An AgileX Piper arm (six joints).
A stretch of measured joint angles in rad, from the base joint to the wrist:
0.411 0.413 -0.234 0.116 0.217 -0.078
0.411 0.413 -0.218 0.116 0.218 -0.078
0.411 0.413 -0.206 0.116 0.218 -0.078
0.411 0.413 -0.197 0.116 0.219 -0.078
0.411 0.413 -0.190 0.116 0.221 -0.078
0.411 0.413 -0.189 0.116 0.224 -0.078
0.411 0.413 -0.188 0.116 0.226 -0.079
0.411 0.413 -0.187 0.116 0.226 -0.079
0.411 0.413 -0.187 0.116 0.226 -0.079
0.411 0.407 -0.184 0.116 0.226 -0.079
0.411 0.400 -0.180 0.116 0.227 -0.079
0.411 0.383 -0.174 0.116 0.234 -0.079
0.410 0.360 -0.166 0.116 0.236 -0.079
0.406 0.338 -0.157 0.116 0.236 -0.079
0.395 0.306 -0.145 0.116 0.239 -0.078
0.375 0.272 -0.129 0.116 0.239 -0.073
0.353 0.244 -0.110 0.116 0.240 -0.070
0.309 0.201 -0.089 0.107 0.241 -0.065
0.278 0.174 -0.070 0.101 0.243 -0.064
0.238 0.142 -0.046 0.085 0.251 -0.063
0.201 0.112 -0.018 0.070 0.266 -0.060
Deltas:
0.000 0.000 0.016 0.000 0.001 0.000
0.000 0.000 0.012 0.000 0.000 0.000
0.000 0.000 0.009 0.000 0.001 0.000
0.000 0.000 0.007 0.000 0.002 0.000
0.000 0.000 0.001 0.000 0.003 0.000
0.000 0.000 0.001 0.000 0.002 -0.001
0.000 0.000 0.001 0.000 0.000 0.000
0.000 0.000 0.000 0.000 0.000 0.000
0.000 -0.006 0.003 0.000 0.000 0.000
0.000 -0.007 0.004 0.000 0.001 0.000
0.000 -0.017 0.006 0.000 0.007 0.000
-0.001 -0.023 0.008 0.000 0.002 0.000
-0.004 -0.022 0.009 0.000 0.000 0.000
-0.011 -0.032 0.012 0.000 0.003 0.001
-0.020 -0.034 0.016 0.000 0.000 0.005
-0.022 -0.028 0.019 0.000 0.001 0.003
-0.044 -0.043 0.021 -0.009 0.001 0.005
-0.031 -0.027 0.019 -0.006 0.002 0.001
-0.040 -0.032 0.024 -0.016 0.008 0.001
-0.037 -0.030 0.028 -0.015 0.015 0.003

